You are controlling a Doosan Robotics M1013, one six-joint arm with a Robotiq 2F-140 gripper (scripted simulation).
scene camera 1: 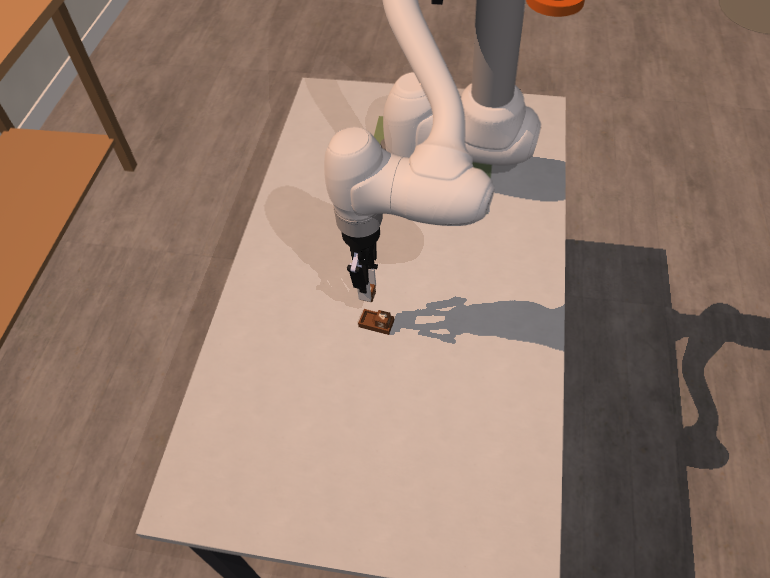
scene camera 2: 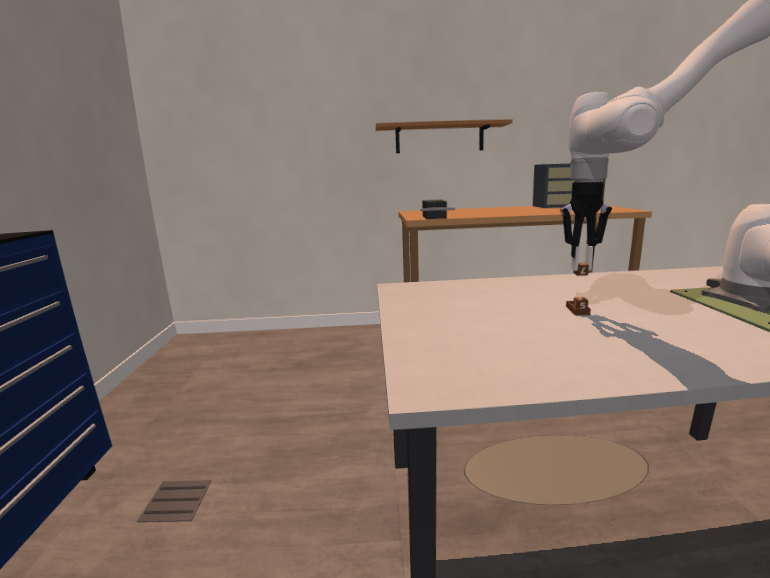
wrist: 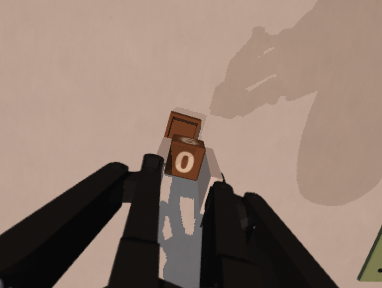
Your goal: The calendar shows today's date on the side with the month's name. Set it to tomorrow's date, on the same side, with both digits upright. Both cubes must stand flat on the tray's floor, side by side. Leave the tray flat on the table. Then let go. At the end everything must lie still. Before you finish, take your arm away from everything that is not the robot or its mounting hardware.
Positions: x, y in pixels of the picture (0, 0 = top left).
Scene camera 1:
my gripper: 367, 292
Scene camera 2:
my gripper: 581, 269
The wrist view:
my gripper: 184, 156
tray: 178, 123
